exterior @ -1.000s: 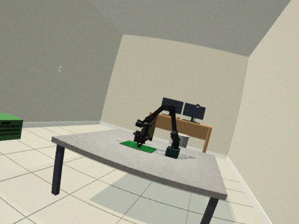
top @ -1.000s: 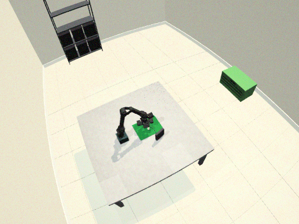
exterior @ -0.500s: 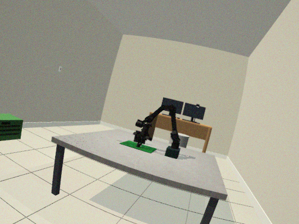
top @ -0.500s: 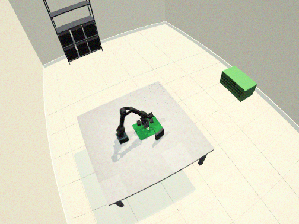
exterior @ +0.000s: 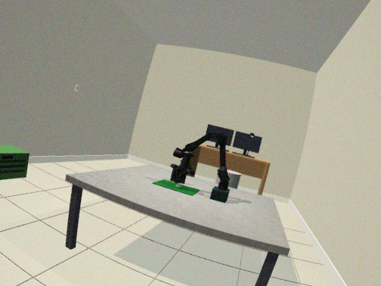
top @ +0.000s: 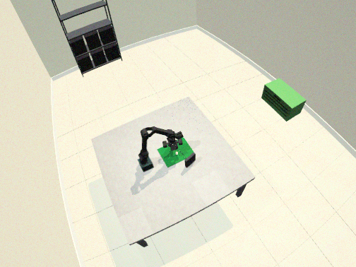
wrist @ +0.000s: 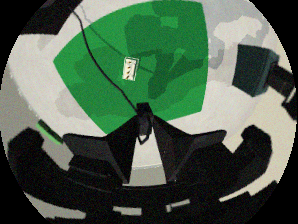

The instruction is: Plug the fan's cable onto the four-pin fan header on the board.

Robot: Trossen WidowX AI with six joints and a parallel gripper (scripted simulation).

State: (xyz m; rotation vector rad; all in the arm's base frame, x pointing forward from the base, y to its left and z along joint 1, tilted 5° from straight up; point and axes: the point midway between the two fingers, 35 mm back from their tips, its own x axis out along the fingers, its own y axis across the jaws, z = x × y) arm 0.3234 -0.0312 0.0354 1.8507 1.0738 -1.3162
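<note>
Right now the green circuit board is 40 mm to the right of my gripper tip and 70 mm below it. From my gripper tip the other things lie so: black fan 20 mm ahead, 220 mm to the right; then white header 60 mm to the right, 60 mm below; then black plug 10 mm to the left.
</note>
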